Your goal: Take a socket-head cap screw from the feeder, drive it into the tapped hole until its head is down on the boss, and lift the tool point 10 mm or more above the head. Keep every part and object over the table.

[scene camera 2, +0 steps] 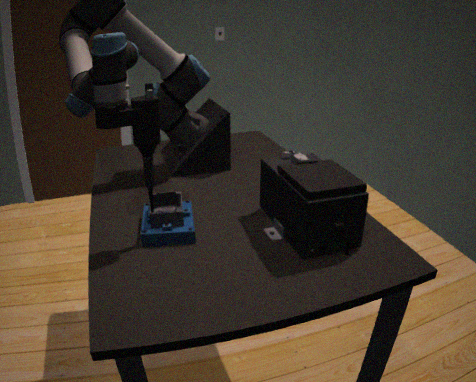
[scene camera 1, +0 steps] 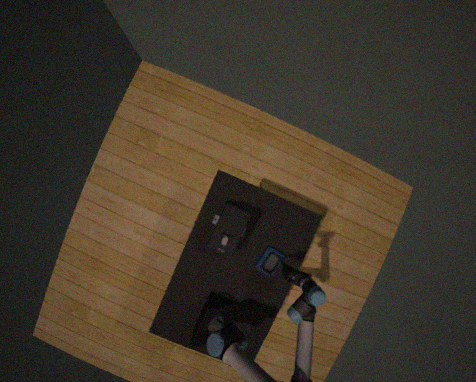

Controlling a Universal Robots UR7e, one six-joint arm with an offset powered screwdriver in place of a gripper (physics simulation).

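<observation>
My gripper, the powered screwdriver (scene camera 2: pixel 151 199), points straight down. In the scene camera 2 view its thin tip is at the left rear side of a grey housing (scene camera 1: pixel 271 262) (scene camera 2: pixel 167 216), low beside its wall. The housing sits in a blue fixture (scene camera 1: pixel 262 258) (scene camera 2: pixel 168 239). The tapped hole, the boss and any screw at the tip are too small or hidden to make out. The black feeder (scene camera 1: pixel 234 219) (scene camera 2: pixel 332 220) stands apart from the tool, with a small light-coloured part (scene camera 1: pixel 224 241) (scene camera 2: pixel 301 157) at its far end.
A small light plate (scene camera 1: pixel 215 219) (scene camera 2: pixel 273 233) lies beside the feeder. The arm is mounted on a dark wedge-shaped stand (scene camera 2: pixel 215 145) at the far end of the dark table (scene camera 1: pixel 195 285) (scene camera 2: pixel 210 300). The fixture is near one long table edge.
</observation>
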